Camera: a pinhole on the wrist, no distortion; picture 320 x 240 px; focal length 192.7 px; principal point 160.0 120.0 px. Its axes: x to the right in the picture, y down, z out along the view. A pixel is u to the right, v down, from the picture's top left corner.
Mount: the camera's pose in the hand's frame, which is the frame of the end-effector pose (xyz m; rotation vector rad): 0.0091 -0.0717 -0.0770 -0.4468 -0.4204 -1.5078
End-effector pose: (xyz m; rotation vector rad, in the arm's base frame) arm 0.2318 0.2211 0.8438 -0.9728 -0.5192 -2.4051
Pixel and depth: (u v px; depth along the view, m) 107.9 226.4 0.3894
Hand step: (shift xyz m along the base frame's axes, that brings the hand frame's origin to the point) 0.0907 -0.1504 0.3298
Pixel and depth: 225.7 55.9 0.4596
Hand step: 0.3182 0.2154 0.1771
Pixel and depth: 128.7 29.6 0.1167
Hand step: 0.0381 0.0159 -0.0225
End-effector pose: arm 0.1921 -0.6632 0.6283 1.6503 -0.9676 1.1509
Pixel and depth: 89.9 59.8 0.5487
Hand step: -0.3198 -0.3737 -0.1217
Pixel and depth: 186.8 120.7 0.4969
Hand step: -0.0123 -0.4031 -0.0244
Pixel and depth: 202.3 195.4 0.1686
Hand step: 0.0563 -0.0841 0.0558
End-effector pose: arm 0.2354 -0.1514 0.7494 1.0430 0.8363 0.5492
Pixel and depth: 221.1 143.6 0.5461
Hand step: 0.4372 -0.1568 0.1546
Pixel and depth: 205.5 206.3 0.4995
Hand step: 0.4683 0.0062 0.1070
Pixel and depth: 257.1 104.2 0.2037
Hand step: 0.1214 -0.1028 -0.0082
